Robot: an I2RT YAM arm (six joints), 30 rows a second.
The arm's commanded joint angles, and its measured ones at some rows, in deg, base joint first. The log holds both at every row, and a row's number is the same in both.
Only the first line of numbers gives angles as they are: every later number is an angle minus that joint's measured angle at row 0.
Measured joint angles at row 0:
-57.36 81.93 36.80 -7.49 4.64 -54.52
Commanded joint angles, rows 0 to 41:
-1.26 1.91 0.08 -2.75 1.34 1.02
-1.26 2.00 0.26 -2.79 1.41 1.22
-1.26 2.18 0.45 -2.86 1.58 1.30
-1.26 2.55 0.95 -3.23 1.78 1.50
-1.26 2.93 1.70 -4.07 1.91 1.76
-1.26 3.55 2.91 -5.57 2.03 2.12
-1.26 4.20 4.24 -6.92 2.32 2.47
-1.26 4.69 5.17 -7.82 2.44 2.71
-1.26 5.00 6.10 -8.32 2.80 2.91
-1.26 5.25 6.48 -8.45 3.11 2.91
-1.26 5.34 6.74 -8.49 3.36 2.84
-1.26 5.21 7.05 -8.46 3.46 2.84
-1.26 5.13 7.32 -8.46 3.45 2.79
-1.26 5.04 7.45 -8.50 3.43 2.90
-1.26 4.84 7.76 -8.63 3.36 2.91
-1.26 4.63 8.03 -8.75 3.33 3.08
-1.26 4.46 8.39 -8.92 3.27 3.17
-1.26 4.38 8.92 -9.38 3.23 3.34
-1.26 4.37 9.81 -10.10 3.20 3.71
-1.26 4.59 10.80 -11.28 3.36 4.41
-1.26 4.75 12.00 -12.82 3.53 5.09
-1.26 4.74 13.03 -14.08 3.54 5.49
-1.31 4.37 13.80 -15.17 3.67 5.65
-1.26 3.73 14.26 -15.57 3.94 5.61
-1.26 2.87 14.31 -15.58 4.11 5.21
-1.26 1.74 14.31 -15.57 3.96 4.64
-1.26 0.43 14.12 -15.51 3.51 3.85
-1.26 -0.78 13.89 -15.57 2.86 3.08
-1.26 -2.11 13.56 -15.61 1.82 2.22
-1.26 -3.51 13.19 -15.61 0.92 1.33
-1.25 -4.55 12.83 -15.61 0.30 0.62
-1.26 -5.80 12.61 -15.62 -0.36 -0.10
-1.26 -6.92 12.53 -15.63 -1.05 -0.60
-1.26 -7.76 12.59 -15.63 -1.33 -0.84
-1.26 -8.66 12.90 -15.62 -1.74 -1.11
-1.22 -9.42 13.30 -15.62 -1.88 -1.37
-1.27 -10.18 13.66 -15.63 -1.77 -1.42
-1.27 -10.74 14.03 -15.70 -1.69 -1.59
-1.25 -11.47 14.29 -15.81 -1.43 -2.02
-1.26 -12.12 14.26 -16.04 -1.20 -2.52
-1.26 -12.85 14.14 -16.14 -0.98 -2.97
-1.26 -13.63 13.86 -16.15 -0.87 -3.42
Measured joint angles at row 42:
-0.18 -11.52 12.35 -18.66 -2.14 -1.53
